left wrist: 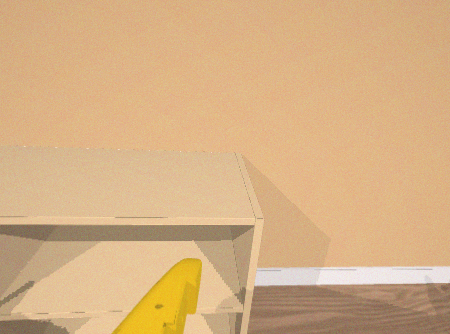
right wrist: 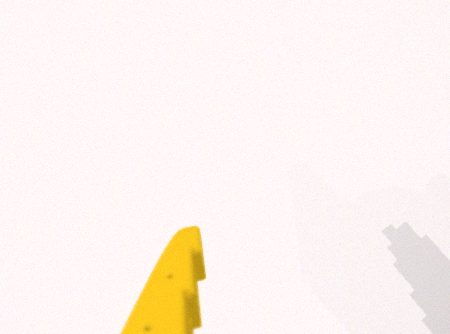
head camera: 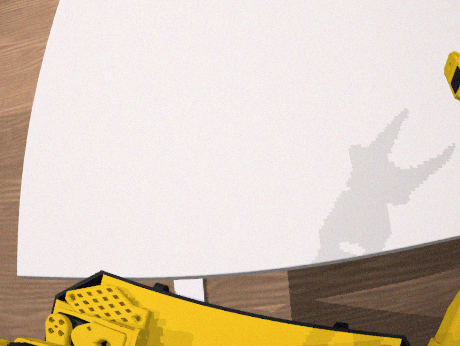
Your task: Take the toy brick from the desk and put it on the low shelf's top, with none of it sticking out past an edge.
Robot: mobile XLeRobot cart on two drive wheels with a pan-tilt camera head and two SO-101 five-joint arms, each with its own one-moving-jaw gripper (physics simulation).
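Where they show: left hand, tool point: (left wrist: 199, 279); right hand, tool point: (right wrist: 202, 245) (head camera: 456, 55); left arm's base, link origin: (head camera: 87, 329).
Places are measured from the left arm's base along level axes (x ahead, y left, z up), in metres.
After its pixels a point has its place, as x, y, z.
Observation:
The toy brick does not show in any of these views. The white desk (head camera: 175, 150) @(0.231, -0.022, -0.055) (right wrist: 225, 100) @(0.515, -0.383, -0.055) fills most of the head view and the right wrist view. My right gripper (right wrist: 182, 275) is over the desk; one notched jaw shows, so it is fully open, with no brick by it. The low shelf (left wrist: 125, 187) @(-0.688, -0.385, -0.165) shows in the left wrist view, its pale wooden top at the left and open compartments below. My left gripper (left wrist: 180, 285) shows one notched jaw in front of the shelf's compartment, so it is fully open and empty.
A yellow arm part (head camera: 452, 72) @(0.338, -0.313, 0.077) shows at the head view's right edge, and an arm shadow lies on the desk. Yellow robot parts (head camera: 225, 320) @(0.054, -0.129, 0.000) stand near the desk's front edge. A tan wall (left wrist: 325, 100) @(-1.120, 0.065, 0.017), white baseboard (left wrist: 375, 276) @(-1.237, 0.444, -0.729) and wooden floor (left wrist: 350, 310) @(-1.061, 0.323, -0.775) are beside the shelf.

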